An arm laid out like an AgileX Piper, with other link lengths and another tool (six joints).
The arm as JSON. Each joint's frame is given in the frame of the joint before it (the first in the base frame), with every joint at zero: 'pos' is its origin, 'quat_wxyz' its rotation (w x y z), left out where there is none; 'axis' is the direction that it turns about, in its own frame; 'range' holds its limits. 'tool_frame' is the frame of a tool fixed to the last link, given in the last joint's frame.
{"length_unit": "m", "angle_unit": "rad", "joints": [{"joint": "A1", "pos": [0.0, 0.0, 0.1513], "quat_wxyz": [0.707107, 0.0, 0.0, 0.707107], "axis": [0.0, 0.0, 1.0], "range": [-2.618, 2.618]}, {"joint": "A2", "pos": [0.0, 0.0, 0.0], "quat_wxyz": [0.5, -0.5, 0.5, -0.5], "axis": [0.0, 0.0, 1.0], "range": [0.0, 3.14]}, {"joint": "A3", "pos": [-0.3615, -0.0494, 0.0], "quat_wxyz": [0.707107, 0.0, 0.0, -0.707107], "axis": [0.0, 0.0, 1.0], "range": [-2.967, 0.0]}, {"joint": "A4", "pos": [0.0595, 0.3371, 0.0], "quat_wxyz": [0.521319, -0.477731, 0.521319, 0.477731], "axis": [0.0, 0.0, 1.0], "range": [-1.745, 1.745]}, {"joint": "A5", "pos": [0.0, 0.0, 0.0], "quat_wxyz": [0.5, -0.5, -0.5, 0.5], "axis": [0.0, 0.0, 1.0], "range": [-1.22, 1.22]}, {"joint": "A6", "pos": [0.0, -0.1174, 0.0], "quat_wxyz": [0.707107, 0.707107, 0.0, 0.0], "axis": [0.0, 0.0, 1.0], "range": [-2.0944, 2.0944]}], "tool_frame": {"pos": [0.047, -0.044, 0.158], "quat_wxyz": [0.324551, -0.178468, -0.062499, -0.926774]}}
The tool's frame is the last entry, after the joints.
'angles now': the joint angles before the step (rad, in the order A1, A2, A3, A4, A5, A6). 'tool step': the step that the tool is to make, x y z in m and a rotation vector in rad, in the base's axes. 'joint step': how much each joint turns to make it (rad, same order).
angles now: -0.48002, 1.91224, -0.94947, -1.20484, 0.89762, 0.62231
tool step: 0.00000, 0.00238, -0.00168, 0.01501, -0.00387, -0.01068
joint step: -0.00001, 0.00001, -0.00822, 0.02795, -0.00001, -0.01614
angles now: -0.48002, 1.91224, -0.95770, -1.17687, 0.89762, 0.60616
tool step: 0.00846, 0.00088, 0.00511, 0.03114, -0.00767, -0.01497
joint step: 0.00000, 0.00002, -0.05037, 0.07775, 0.01224, -0.07403
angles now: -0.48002, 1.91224, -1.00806, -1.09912, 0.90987, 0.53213
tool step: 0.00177, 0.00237, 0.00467, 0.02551, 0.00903, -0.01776
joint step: 0.00001, 0.00000, -0.03481, 0.06216, 0.02557, -0.06052
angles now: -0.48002, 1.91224, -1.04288, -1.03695, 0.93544, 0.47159
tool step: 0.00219, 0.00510, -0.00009, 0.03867, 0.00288, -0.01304
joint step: -0.00001, 0.00000, -0.02768, 0.06752, 0.01444, -0.05911
